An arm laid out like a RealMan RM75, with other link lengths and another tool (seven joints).
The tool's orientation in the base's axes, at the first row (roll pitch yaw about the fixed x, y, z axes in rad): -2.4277 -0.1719 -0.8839
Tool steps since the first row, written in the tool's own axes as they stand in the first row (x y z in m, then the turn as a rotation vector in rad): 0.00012 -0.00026 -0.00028 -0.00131 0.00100 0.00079; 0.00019 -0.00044 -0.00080 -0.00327 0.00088 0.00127; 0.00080 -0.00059 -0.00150 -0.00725 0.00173 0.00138; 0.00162 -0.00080 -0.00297 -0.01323 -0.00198 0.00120; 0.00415 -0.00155 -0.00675 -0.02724 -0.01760 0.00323; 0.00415 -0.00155 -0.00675 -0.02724 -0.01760 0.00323; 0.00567 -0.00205 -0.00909 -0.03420 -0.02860 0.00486; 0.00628 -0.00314 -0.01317 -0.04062 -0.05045 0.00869; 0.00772 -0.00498 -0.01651 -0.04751 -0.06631 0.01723; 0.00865 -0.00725 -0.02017 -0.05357 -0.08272 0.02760; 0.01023 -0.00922 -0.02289 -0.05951 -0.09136 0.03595; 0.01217 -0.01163 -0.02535 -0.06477 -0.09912 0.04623
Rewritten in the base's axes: 0.00004 -0.00003 0.00040 -0.00087 0.00068 -0.00146; -0.00013 -0.00015 0.00091 -0.00175 0.00239 -0.00207; -0.00008 -0.00075 0.00163 -0.00461 0.00498 -0.00338; -0.00032 -0.00172 0.00300 -0.00654 0.01158 -0.00188; -0.00058 -0.00441 0.00674 -0.00608 0.03173 0.00429; -0.00058 -0.00441 0.00674 -0.00608 0.03173 0.00429; -0.00075 -0.00603 0.00906 -0.00383 0.04377 0.00898; -0.00221 -0.00716 0.01291 0.00563 0.06223 0.01913; -0.00233 -0.00827 0.01683 0.01449 0.07915 0.02182; -0.00274 -0.00885 0.02118 0.02523 0.09632 0.02365; -0.00234 -0.00979 0.02474 0.03087 0.10837 0.02199; -0.00134 -0.01068 0.02846 0.03761 0.12001 0.01844
